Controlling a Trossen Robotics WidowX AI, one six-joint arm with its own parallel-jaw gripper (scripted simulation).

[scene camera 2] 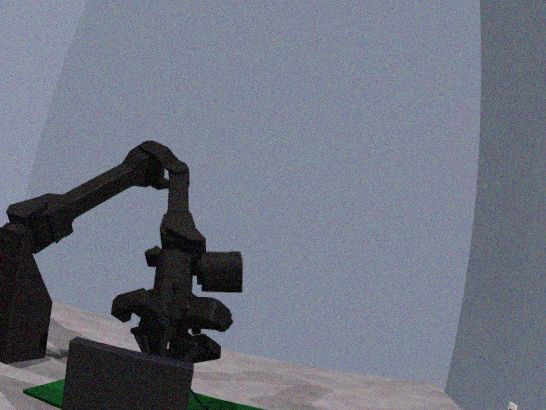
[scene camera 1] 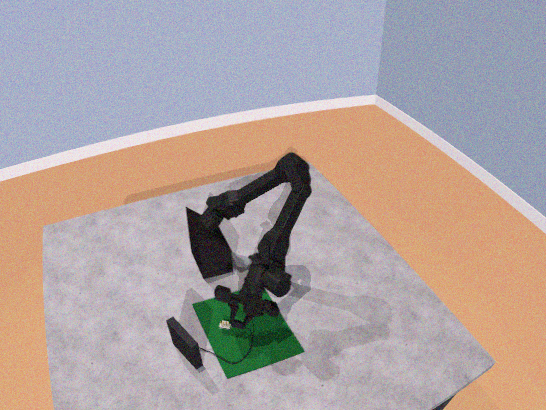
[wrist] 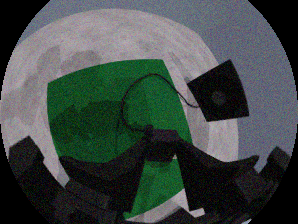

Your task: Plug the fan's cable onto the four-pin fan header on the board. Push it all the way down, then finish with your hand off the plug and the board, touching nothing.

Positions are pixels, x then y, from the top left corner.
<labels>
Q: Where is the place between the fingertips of my gripper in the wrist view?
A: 161, 140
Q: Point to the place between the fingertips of my gripper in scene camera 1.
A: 236, 325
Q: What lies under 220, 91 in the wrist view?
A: A black fan.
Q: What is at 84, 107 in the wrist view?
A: A green board.
</labels>
